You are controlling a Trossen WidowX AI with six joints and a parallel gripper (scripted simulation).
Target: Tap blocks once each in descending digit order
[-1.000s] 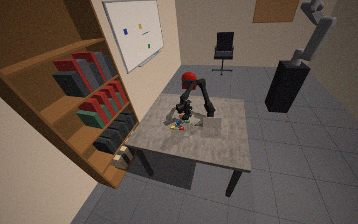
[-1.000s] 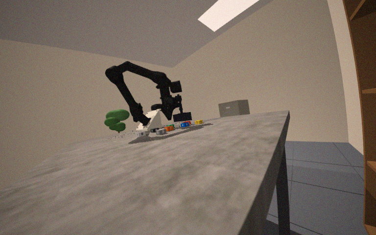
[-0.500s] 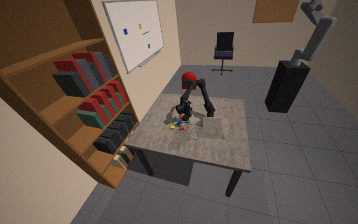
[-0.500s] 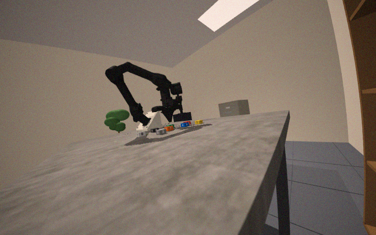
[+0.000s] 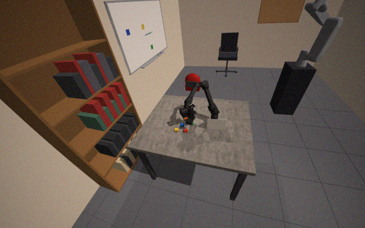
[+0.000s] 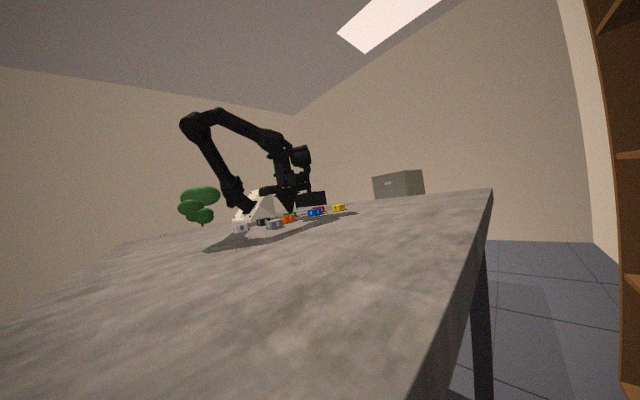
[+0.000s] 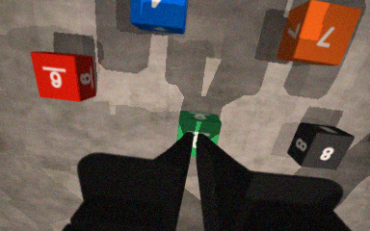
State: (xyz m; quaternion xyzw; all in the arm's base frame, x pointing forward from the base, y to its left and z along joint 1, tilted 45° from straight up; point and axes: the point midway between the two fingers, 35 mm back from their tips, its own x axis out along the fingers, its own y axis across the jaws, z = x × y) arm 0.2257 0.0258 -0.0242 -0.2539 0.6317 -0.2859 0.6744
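Now: gripper tip 10 mm above the green block. Also, from my gripper tip: black block (110 mm to the right, 10 mm below); orange block (80 mm ahead, 70 mm to the right, 10 mm below); blue block (90 mm ahead, 30 mm to the left, 10 mm below).
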